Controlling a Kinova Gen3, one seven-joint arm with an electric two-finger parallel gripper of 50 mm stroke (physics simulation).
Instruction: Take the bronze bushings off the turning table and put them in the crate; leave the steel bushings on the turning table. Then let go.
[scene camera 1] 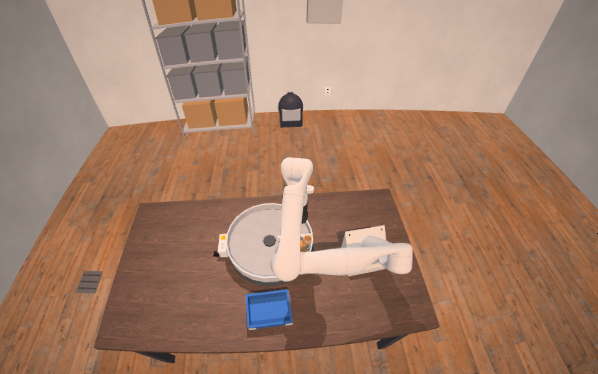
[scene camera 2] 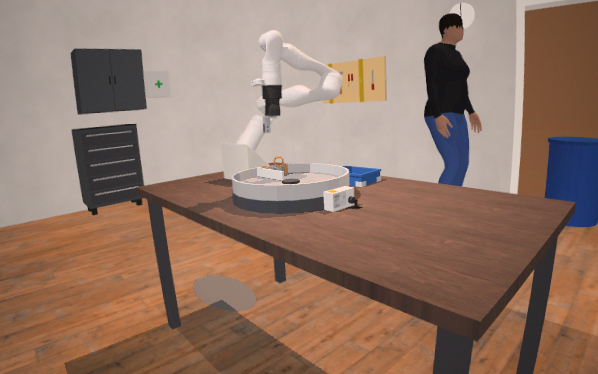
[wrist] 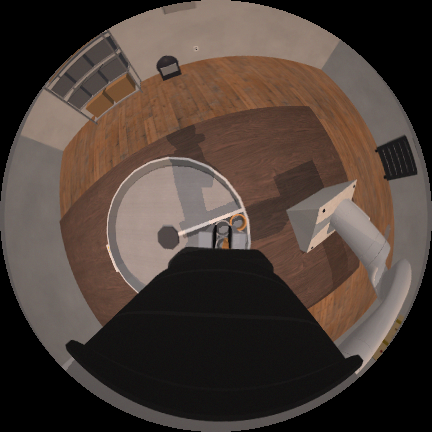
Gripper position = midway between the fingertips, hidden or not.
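Note:
There's a blue crate (scene camera 1: 268, 309) that I can see, and I can see my gripper (wrist: 221, 233) as well.

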